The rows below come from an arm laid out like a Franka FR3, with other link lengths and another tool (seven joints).
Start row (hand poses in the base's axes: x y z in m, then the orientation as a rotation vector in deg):
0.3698 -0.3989 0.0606 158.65 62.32 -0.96
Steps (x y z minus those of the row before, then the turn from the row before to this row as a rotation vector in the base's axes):
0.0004 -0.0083 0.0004 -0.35 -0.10 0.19
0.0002 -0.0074 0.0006 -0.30 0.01 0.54
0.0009 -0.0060 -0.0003 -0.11 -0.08 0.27
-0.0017 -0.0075 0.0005 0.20 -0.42 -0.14
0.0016 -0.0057 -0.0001 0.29 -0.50 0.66
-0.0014 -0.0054 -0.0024 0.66 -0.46 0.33
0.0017 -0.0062 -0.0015 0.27 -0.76 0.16
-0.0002 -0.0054 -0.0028 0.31 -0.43 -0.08
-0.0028 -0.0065 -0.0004 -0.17 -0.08 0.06
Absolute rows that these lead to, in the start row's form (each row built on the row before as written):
0.3702 -0.4072 0.0610 158.21 62.45 -0.99
0.3704 -0.4146 0.0616 157.65 63.10 -1.10
0.3713 -0.4206 0.0613 157.38 63.42 -1.01
0.3696 -0.4281 0.0618 157.51 63.18 -0.34
0.3712 -0.4338 0.0617 157.25 64.05 0.60
0.3698 -0.4392 0.0593 157.50 64.58 1.65
0.3715 -0.4454 0.0578 157.40 64.69 2.87
0.3713 -0.4508 0.0550 157.57 64.56 3.63
0.3685 -0.4573 0.0546 157.36 64.58 3.65

